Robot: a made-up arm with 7 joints.
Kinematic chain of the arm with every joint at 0, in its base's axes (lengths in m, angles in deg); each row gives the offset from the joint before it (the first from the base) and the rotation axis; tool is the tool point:
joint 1: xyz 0 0 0.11 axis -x
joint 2: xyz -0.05 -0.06 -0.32 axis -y
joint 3: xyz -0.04 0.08 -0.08 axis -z
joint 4: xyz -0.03 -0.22 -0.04 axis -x
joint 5: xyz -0.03 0 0.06 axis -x
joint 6: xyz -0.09 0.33 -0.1 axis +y
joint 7: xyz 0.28 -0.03 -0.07 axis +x
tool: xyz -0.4 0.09 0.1
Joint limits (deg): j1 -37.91..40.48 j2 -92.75..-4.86 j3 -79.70..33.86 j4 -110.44..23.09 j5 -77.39..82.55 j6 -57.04..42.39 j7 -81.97..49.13
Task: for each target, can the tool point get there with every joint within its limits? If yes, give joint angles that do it. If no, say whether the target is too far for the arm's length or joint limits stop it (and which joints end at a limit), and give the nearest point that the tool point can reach.
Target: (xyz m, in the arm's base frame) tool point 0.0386 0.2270 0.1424
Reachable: yes | joints -24.96 -71.57 6.28 -40.18 -18.70 -33.51 -62.09
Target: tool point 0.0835 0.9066 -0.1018
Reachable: no: joint limits stop it (at a limit: joint 1, joint 2, joint 3, joint 4) | nearest point -0.0842 0.6103 -0.1460 | short by 0.343 m
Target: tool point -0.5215 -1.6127 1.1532
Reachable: no: too far | nearest point -0.2635 -0.7551 0.3733 | short by 1.188 m
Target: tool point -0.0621 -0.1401 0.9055
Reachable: no: joint limits stop it (at a limit: joint 1, joint 2, joint 4, joint 5) | nearest point -0.0705 -0.1459 0.6681 | short by 0.238 m
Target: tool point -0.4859 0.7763 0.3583
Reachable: no: joint limits stop it (at a limit: joint 1, joint 3, joint 4, joint 7) | nearest point -0.3469 0.4810 0.1126 | short by 0.409 m
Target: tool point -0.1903 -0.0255 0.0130
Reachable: yes | joints -6.45 -71.95 -25.05 -72.82 68.46 30.21 32.98
